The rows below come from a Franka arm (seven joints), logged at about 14 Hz.
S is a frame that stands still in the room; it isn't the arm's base.
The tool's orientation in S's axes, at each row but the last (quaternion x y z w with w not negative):
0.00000, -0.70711, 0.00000, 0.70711
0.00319, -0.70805, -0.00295, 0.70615
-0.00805, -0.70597, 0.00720, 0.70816
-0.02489, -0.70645, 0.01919, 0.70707
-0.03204, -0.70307, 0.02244, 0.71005
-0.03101, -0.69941, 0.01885, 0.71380
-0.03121, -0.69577, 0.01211, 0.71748
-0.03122, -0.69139, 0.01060, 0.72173
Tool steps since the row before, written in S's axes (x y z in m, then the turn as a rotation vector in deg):
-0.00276, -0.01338, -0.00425, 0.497, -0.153, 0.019
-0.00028, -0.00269, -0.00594, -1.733, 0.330, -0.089
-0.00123, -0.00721, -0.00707, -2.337, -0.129, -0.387
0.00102, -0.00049, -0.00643, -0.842, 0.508, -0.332
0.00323, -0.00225, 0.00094, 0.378, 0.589, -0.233
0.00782, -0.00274, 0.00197, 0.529, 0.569, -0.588
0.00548, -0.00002, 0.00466, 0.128, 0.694, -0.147
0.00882, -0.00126, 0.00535, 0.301, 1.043, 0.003
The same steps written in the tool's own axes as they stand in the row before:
-0.00425, -0.01338, 0.00276, 0.019, -0.153, -0.497
-0.00592, -0.00274, 0.00030, -0.087, 0.330, 1.733
-0.00723, -0.00706, 0.00120, -0.397, -0.123, 2.336
-0.00645, -0.00008, -0.00103, -0.301, 0.521, 0.846
0.00080, -0.00227, -0.00325, -0.183, 0.610, -0.372
0.00194, -0.00274, -0.00783, -0.535, 0.618, -0.530
0.00482, -0.00016, -0.00534, -0.100, 0.705, -0.113
0.00565, -0.00133, -0.00862, 0.077, 1.049, -0.269

